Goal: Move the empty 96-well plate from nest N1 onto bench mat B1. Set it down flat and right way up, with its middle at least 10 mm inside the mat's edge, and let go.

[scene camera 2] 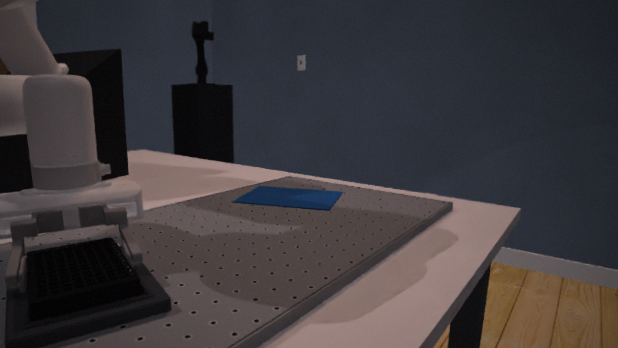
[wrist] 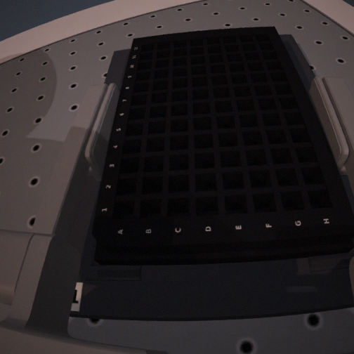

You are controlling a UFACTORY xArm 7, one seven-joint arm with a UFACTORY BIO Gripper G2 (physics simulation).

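Frame: origin at the arm's base, x back, y right, z up, level; millimetres.
Where they show: hand, its tool point: [scene camera 2: 77,264].
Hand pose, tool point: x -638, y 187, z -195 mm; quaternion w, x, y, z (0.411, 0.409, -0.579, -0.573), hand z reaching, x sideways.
Note:
Each offset is from my tool point to the centre of the thing. "pt": to the spot under its first point. Level surfaces: height alone.
The black 96-well plate {dx -11, dy +3, dz -3 mm} [scene camera 2: 82,272] [wrist: 205,145] lies flat and right way up in the dark nest N1 {pt dx -102, dy -25, dz -12 mm} [scene camera 2: 159,302] [wrist: 215,295], at the lower left of the scene view. Its wells look empty, and row letters A to H show along its near edge in the wrist view. My gripper [scene camera 2: 75,270] [wrist: 217,126] is shut on the plate, with one finger pad against each long side. The blue bench mat B1 {dz -21 mm} [scene camera 2: 290,198] lies flat towards the back of the perforated board in the scene view. The mat does not show in the wrist view.
The perforated grey board {dz -23 mm} [scene camera 2: 240,265] [wrist: 30,165] carries the nest and mat on a pale table {dz -36 mm} [scene camera 2: 400,280]. A white label [wrist: 76,296] on the nest is partly hidden. A dark pedestal [scene camera 2: 203,122] with a small black arm [scene camera 2: 201,55] stands behind the table.

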